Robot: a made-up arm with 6 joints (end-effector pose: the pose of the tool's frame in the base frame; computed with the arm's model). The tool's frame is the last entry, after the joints.
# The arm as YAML. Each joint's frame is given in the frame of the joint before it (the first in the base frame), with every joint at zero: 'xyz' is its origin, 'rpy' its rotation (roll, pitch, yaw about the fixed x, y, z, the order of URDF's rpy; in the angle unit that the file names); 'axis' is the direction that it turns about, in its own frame. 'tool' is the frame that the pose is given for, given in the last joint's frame.
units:
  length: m
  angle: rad
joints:
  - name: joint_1
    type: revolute
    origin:
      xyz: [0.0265, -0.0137, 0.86]
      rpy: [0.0, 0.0, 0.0]
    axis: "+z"
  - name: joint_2
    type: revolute
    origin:
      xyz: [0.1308, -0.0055, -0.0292]
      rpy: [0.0, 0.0, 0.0]
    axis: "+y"
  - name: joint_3
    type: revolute
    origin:
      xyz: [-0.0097, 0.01, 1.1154]
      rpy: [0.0, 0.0, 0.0]
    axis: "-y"
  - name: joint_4
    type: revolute
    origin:
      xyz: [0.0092, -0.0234, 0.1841]
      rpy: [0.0, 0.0, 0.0]
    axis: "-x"
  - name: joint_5
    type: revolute
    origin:
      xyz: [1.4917, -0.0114, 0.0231]
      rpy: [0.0, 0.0, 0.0]
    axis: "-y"
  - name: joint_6
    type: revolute
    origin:
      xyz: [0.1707, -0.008, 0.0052]
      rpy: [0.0, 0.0, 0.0]
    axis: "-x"
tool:
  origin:
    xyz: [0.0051, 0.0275, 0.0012]
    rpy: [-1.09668, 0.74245, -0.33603]
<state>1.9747 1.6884 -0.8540 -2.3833 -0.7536 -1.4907</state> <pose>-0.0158 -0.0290 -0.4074 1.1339 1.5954 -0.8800</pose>
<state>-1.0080 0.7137 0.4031 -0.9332 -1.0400 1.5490</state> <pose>1.3642 -1.9787 1.2829 -0.9800 1.4189 0.5405</pose>
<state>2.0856 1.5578 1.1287 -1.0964 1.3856 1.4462</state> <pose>-1.1652 2.4917 0.4432 -1.3826 -0.0251 0.4809</pose>
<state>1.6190 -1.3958 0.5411 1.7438 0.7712 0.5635</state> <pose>-0.0093 -1.7165 2.4844 -0.2817 -0.7363 -1.6498</pose>
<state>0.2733 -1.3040 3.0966 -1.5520 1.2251 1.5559</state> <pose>-1.1436 -0.5496 -0.4417 1.6850 -2.5742 0.4735</pose>
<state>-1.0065 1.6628 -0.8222 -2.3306 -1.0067 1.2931</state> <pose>0.1851 -0.1005 -0.4390 1.9592 1.1473 0.3650</pose>
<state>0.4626 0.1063 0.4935 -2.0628 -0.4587 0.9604</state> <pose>1.5170 0.7785 2.7632 -0.2444 0.0195 1.3279</pose>
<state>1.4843 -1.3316 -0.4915 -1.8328 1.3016 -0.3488</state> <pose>0.2331 -0.0676 2.3196 1.7257 0.2634 1.1541</pose>
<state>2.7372 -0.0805 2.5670 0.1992 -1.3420 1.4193</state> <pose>1.2683 -0.4767 2.6300 -0.5140 -1.0067 0.7173</pose>
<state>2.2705 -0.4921 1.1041 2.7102 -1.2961 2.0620</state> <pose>0.5688 -0.5745 3.3300 2.5064 -1.3243 1.3304</pose>
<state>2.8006 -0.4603 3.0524 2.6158 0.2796 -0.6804</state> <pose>1.7953 -0.6703 1.1275 0.3916 0.6416 0.0636</pose>
